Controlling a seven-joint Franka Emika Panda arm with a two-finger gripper.
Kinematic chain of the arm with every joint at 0, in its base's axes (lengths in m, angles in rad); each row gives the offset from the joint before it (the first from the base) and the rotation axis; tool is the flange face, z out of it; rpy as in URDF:
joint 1: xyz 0 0 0.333 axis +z
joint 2: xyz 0 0 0 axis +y
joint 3: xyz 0 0 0.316 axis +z
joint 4: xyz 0.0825 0 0 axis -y
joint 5: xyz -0.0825 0 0.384 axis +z
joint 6: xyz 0 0 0 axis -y
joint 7: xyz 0.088 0 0 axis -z
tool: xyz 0 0 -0.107 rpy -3.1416 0 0
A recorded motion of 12 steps. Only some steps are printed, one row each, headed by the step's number.
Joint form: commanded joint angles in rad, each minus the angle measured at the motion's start. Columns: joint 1, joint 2, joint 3, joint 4, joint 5, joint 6, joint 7.
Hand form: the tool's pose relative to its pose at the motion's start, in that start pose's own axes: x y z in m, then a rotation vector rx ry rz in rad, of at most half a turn. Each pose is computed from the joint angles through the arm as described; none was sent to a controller.
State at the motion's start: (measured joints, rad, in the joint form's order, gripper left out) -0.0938 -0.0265 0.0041 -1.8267 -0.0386 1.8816 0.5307
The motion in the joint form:
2: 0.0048 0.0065 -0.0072 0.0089 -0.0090 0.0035 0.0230
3: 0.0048 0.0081 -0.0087 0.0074 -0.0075 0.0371 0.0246
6: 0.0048 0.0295 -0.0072 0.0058 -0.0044 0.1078 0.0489
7: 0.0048 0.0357 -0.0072 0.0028 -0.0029 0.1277 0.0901
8: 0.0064 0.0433 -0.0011 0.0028 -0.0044 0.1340 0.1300
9: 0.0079 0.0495 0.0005 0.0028 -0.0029 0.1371 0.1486
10: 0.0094 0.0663 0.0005 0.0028 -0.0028 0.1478 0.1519
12: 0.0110 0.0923 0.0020 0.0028 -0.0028 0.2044 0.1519
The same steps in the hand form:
2: 0.0034 0.0004 -0.0008 -0.0044 0.0094 0.0227
3: 0.0068 -0.0008 -0.0021 0.0125 0.0348 0.0260
6: 0.0151 -0.0074 0.0046 0.0409 0.0735 0.0488
7: 0.0171 -0.0089 0.0078 0.0495 0.0808 0.0901
8: 0.0164 -0.0138 0.0116 0.0504 0.0791 0.1215
9: 0.0165 -0.0162 0.0149 0.0511 0.0751 0.1374
10: 0.0188 -0.0191 0.0240 0.0482 0.0697 0.1386
12: 0.0254 -0.0258 0.0342 0.0668 0.0943 0.1345

